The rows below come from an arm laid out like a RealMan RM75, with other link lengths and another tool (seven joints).
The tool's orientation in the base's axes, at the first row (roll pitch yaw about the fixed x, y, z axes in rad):
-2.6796 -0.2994 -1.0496
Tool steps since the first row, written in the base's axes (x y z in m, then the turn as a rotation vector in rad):
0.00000 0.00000 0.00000 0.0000 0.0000 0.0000
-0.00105 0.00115 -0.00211 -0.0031 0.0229 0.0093
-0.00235 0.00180 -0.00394 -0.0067 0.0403 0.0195
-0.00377 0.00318 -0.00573 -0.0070 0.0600 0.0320
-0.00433 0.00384 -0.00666 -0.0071 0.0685 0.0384
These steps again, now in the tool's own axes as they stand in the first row. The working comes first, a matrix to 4 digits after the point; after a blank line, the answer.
The tool's axes in the first row as the columns of a matrix, in the base's axes (used below as rounded here):
0.4758 -0.7108 0.5180
-0.8286 -0.5597 -0.0070
0.2949 -0.4259 -0.8553

0.00000 0.00000 0.00000 0.0000 0.0000 0.0000
-0.00207 0.00100 0.00125 -0.0177 -0.0146 -0.0097
-0.00377 0.00234 0.00214 -0.0308 -0.0261 -0.0204
-0.00612 0.00334 0.00293 -0.0436 -0.0422 -0.0314
-0.00721 0.00377 0.00343 -0.0488 -0.0496 -0.0370

